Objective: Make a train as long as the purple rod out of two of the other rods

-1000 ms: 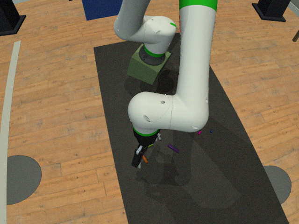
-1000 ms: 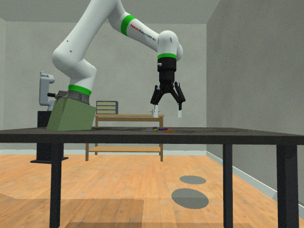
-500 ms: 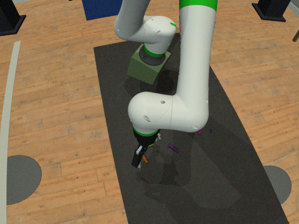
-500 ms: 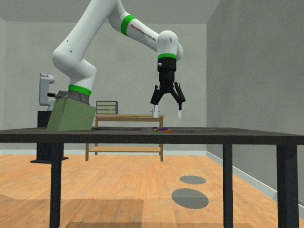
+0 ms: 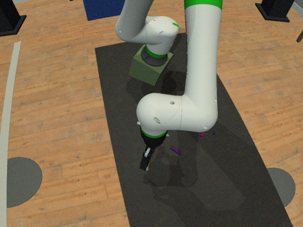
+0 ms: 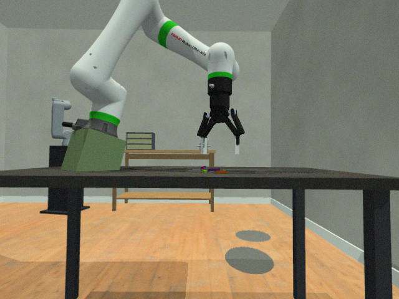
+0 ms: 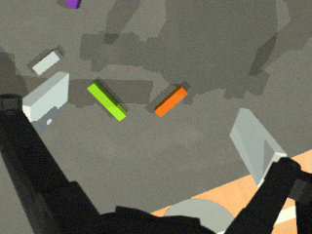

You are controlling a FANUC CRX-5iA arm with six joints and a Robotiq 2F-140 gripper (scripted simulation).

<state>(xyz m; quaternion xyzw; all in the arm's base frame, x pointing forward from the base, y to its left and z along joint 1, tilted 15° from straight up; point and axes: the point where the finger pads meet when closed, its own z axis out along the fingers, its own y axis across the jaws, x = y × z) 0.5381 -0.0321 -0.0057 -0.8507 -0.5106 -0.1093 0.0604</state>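
My gripper is now 120 mm past the blue rod, 320 mm to the right of it and 80 mm above it. The rest, counted from my hand: orange rod: 10 mm ahead, 30 mm to the right, 80 mm below; then grey rod: 100 mm behind, 50 mm to the left, 80 mm below; then lime rod: 60 mm behind, 10 mm to the right, 80 mm below.
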